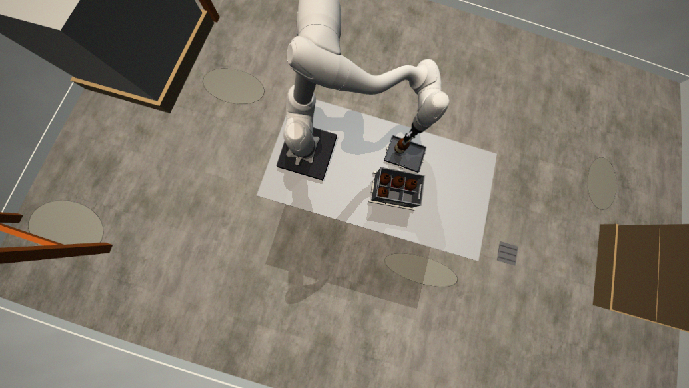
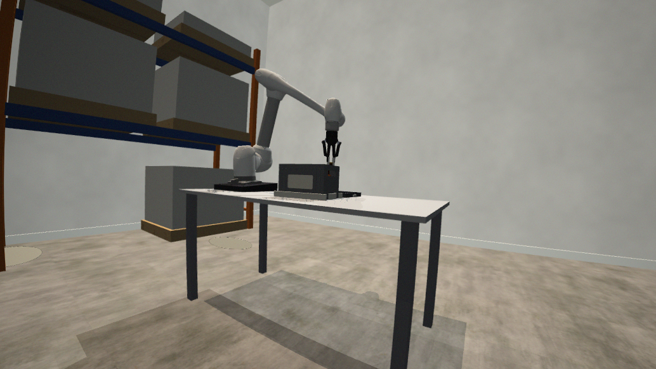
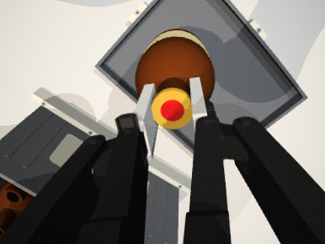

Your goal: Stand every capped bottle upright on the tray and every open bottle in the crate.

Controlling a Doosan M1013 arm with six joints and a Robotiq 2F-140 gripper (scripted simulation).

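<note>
My hand is 7 cm above the capped bottle. The rest, counted from my hand: open bottle (11 cm ahead, 23 cm to the right, 12 cm below); then dark grey crate (3 cm ahead, 28 cm to the right, 13 cm below); then flat tray (5 cm ahead, 20 cm below).
</note>
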